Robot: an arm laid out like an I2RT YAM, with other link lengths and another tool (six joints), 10 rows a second.
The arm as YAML. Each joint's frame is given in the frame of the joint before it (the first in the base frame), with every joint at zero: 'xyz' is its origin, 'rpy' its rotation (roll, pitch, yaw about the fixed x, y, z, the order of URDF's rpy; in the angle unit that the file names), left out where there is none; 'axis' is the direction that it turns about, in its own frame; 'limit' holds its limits. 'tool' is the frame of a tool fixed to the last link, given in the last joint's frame.
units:
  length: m
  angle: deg
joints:
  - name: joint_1
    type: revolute
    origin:
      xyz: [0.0, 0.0, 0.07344]
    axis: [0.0, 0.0, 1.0]
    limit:
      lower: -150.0
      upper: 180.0
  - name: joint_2
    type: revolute
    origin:
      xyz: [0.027, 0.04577, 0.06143]
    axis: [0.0, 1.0, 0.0]
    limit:
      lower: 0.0
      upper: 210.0
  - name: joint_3
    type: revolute
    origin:
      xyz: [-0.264, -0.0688, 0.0]
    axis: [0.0, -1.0, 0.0]
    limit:
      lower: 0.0
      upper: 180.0
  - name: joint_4
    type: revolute
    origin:
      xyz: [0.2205, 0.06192, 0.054]
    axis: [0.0, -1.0, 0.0]
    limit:
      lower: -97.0
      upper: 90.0
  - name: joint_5
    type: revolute
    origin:
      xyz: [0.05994, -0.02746, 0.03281]
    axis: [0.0, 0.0, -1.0]
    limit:
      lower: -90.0
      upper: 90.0
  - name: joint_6
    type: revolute
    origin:
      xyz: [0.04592, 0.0, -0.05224]
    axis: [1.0, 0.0, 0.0]
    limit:
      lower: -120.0
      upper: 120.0
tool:
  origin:
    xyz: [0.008, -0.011, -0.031]
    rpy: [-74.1, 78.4, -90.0]
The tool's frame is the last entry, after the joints.
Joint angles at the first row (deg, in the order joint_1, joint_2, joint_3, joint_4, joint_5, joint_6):
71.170 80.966 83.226 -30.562 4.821 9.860
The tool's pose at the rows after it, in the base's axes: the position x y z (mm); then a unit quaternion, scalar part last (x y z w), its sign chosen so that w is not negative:
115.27, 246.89, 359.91, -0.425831, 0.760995, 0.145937, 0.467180
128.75, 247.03, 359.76, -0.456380, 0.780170, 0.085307, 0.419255
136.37, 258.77, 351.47, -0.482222, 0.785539, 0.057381, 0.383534
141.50, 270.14, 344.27, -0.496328, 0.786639, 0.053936, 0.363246
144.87, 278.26, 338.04, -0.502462, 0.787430, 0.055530, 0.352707
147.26, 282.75, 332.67, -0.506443, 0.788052, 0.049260, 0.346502
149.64, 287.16, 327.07, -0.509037, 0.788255, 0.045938, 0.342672
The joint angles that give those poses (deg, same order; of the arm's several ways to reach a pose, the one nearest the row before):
63.567 81.827 85.916 -37.407 -1.438 8.849
61.599 87.562 93.403 -48.533 -0.651 5.820
61.567 92.843 97.620 -53.293 -0.567 4.242
61.611 96.392 100.034 -54.738 -1.628 3.637
61.645 98.528 101.042 -54.737 -2.452 3.516
61.716 99.900 101.399 -54.783 -2.204 3.278
61.745 101.045 101.403 -54.270 -2.118 3.112

